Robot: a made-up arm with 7 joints. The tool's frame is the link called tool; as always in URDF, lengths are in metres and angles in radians.
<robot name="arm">
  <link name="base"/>
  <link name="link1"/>
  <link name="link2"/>
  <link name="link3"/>
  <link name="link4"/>
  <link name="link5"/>
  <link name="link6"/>
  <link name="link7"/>
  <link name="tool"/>
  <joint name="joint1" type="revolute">
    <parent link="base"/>
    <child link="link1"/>
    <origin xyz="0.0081 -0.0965 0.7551" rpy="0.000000 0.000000 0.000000"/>
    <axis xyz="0 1 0"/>
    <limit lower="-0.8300" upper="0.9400"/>
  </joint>
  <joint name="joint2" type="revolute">
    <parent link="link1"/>
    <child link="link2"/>
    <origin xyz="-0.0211 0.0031 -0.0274" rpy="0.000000 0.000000 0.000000"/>
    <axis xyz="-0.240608 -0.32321 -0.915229"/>
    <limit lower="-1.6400" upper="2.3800"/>
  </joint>
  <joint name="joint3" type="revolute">
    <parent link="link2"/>
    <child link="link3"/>
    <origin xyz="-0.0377 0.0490 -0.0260" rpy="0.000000 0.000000 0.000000"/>
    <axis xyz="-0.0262 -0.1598 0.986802"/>
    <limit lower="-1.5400" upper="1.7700"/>
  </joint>
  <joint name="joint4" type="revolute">
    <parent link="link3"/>
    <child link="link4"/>
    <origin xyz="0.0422 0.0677 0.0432" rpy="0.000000 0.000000 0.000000"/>
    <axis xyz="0 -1 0"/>
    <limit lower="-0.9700" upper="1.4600"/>
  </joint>
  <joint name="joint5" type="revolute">
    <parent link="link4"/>
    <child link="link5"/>
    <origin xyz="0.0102 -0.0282 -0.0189" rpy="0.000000 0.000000 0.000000"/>
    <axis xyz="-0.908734 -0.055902 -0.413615"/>
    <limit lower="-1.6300" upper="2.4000"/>
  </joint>
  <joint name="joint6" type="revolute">
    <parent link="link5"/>
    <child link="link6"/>
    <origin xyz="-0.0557 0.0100 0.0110" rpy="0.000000 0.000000 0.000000"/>
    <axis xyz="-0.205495 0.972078 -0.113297"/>
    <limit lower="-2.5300" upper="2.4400"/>
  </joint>
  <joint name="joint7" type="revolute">
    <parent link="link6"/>
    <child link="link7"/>
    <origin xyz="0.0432 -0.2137 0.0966" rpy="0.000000 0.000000 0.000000"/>
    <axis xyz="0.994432 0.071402 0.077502"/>
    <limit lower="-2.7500" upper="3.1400"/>
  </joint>
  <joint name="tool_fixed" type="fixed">
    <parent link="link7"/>
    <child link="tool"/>
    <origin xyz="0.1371 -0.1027 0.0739" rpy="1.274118 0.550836 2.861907"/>
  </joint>
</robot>
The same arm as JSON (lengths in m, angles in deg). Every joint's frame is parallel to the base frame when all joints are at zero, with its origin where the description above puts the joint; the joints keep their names.
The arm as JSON. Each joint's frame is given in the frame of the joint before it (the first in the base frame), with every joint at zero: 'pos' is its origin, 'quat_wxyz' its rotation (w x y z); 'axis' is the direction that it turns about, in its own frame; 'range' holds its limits. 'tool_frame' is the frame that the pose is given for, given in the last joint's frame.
{
  "length_unit": "m",
  "angle_unit": "deg",
  "joints": [
    {
      "joint": "joint1",
      "pos": [
        0.0081,
        -0.0965,
        0.7551
      ],
      "quat_wxyz": [
        1.0,
        0.0,
        0.0,
        0.0
      ],
      "axis": [
        0.0,
        1.0,
        0.0
      ],
      "range": [
        -47.56,
        53.86
      ]
    },
    {
      "joint": "joint2",
      "pos": [
        -0.0211,
        0.0031,
        -0.0274
      ],
      "quat_wxyz": [
        1.0,
        0.0,
        0.0,
        0.0
      ],
      "axis": [
        -0.240608,
        -0.32321,
        -0.915229
      ],
      "range": [
        -93.97,
        136.36
      ]
    },
    {
      "joint": "joint3",
      "pos": [
        -0.0377,
        0.049,
        -0.026
      ],
      "quat_wxyz": [
        1.0,
        0.0,
        0.0,
        0.0
      ],
      "axis": [
        -0.0262,
        -0.1598,
        0.986802
      ],
      "range": [
        -88.24,
        101.41
      ]
    },
    {
      "joint": "joint4",
      "pos": [
        0.0422,
        0.0677,
        0.0432
      ],
      "quat_wxyz": [
        1.0,
        0.0,
        0.0,
        0.0
      ],
      "axis": [
        0.0,
        -1.0,
        0.0
      ],
      "range": [
        -55.58,
        83.65
      ]
    },
    {
      "joint": "joint5",
      "pos": [
        0.0102,
        -0.0282,
        -0.0189
      ],
      "quat_wxyz": [
        1.0,
        0.0,
        0.0,
        0.0
      ],
      "axis": [
        -0.908734,
        -0.055902,
        -0.413615
      ],
      "range": [
        -93.39,
        137.51
      ]
    },
    {
      "joint": "joint6",
      "pos": [
        -0.0557,
        0.01,
        0.011
      ],
      "quat_wxyz": [
        1.0,
        0.0,
        0.0,
        0.0
      ],
      "axis": [
        -0.205495,
        0.972078,
        -0.113297
      ],
      "range": [
        -144.96,
        139.8
      ]
    },
    {
      "joint": "joint7",
      "pos": [
        0.0432,
        -0.2137,
        0.0966
      ],
      "quat_wxyz": [
        1.0,
        0.0,
        0.0,
        0.0
      ],
      "axis": [
        0.994432,
        0.071402,
        0.077502
      ],
      "range": [
        -157.56,
        179.91
      ]
    }
  ],
  "tool_frame": {
    "pos": [
      0.1371,
      -0.1027,
      0.0739
    ],
    "quat_wxyz": [
      0.268009,
      -0.136684,
      0.597299,
      0.743453
    ]
  }
}

